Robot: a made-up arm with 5 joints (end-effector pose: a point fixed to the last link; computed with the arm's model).
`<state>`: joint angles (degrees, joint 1 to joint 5).
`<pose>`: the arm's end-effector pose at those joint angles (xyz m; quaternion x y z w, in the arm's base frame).
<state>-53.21 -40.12 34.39 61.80 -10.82</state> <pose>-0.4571 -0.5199 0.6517 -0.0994 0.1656 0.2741 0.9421</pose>
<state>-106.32 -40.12 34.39 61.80 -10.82</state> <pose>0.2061 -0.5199 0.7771 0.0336 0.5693 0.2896 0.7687</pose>
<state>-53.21 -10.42 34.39 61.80 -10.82</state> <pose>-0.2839 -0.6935 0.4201 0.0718 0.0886 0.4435 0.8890</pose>
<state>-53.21 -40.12 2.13 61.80 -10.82</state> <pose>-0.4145 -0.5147 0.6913 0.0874 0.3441 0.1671 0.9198</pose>
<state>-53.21 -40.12 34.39 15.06 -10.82</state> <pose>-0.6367 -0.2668 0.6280 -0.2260 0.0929 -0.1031 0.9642</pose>
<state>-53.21 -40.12 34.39 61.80 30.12</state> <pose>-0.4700 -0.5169 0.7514 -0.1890 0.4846 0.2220 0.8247</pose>
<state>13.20 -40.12 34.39 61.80 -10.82</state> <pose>-0.7334 -0.5199 -0.1275 -0.2333 -0.3774 0.1749 0.8790</pose>
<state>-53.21 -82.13 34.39 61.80 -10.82</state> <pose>-0.5682 -0.0862 0.8003 -0.3277 0.2546 0.0061 0.9098</pose>
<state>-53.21 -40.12 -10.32 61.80 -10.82</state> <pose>-0.3943 -0.5183 0.7010 0.1585 0.4065 0.1218 0.8915</pose>
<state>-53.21 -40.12 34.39 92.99 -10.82</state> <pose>-0.2681 -0.5931 0.5929 -0.0045 0.1996 0.5044 0.8401</pose>
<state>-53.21 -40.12 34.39 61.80 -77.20</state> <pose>-0.3404 -0.4522 0.5706 0.0668 -0.3771 0.2838 0.8791</pose>
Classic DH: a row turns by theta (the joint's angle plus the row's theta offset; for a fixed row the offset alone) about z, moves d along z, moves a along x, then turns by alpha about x. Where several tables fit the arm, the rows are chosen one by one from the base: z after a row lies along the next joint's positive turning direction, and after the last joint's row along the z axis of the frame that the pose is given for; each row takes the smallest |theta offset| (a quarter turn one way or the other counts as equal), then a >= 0, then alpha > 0; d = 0 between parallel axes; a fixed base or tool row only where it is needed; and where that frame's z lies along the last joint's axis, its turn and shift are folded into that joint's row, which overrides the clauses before.
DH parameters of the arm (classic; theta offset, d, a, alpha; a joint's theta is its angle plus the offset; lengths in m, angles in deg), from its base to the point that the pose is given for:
base (fixed): 0 0.051 0 90
joint 1: 0 0.0614 -0.2828 -90
joint 2: 0 0.0367 0.0304 90
joint 3: 0 0.2628 -0.0854 -90
joint 4: 0 0.1407 -0.2779 -90
joint 5: 0 -0.1694 -0.0976 90
tool (fixed): 0 -0.1056 0 0

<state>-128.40 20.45 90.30 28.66 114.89</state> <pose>-0.0119 -0.6808 0.4557 -0.0159 0.9171 0.2970 0.2654</pose>
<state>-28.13 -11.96 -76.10 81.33 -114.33</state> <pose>-0.2087 -0.5088 0.1633 0.5685 -0.1335 -0.2801 0.7619</pose>
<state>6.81 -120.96 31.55 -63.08 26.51</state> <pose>-0.0513 0.2475 -0.0641 0.1497 -0.2402 -0.9591 0.0073</pose>
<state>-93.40 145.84 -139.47 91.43 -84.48</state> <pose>-0.0448 0.2948 0.0765 -0.2960 -0.8189 -0.4344 0.2304</pose>
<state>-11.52 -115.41 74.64 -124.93 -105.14</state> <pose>-0.2974 0.0269 0.0332 0.5587 0.1221 0.4038 0.7140</pose>
